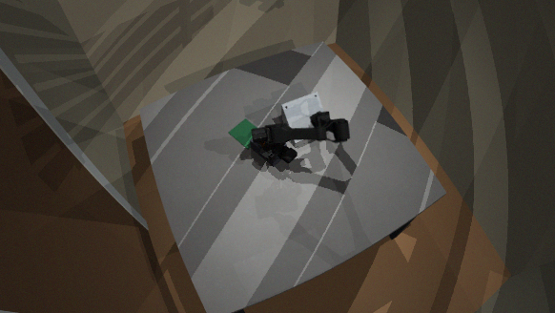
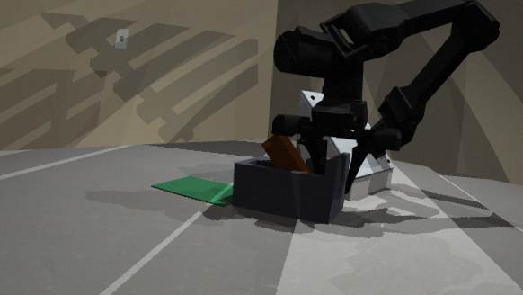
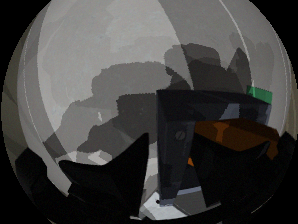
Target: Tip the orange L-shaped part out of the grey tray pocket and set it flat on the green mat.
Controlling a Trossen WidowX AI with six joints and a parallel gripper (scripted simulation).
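The orange part is 50 mm to the right of my gripper tip and 10 mm above it. The rest, counted from my gripper tip: green mat 50 mm ahead, 220 mm to the right, 50 mm below.
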